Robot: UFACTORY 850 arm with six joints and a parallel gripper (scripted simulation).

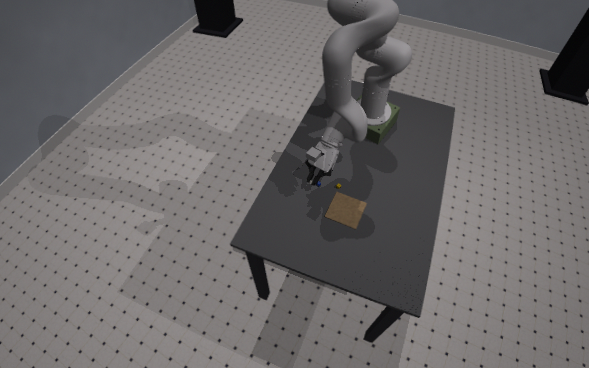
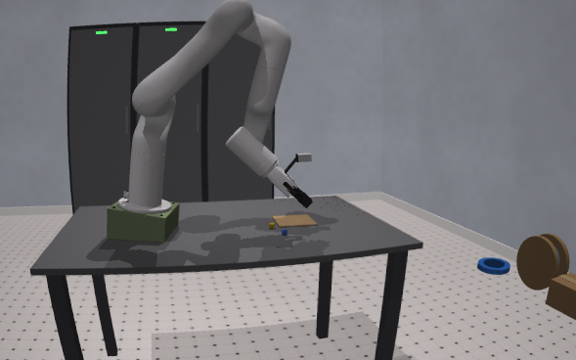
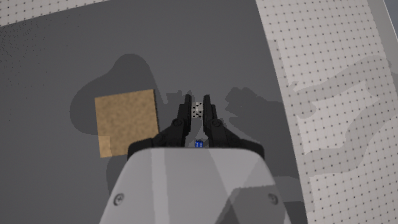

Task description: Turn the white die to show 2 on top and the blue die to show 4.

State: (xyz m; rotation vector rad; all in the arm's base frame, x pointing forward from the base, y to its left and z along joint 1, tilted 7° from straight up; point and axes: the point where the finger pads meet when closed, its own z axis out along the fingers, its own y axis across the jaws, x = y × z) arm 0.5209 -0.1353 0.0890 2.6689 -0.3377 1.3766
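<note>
Right now the blue die is 110 mm below my hand, 70 mm behind it and 10 mm to the left of it. The rest, counted from my hand: yellow die 110 mm below, 100 mm to the left, 80 mm behind; white die 20 mm below, 10 mm ahead; tan mat 160 mm to the left, 110 mm below, 20 mm ahead.
</note>
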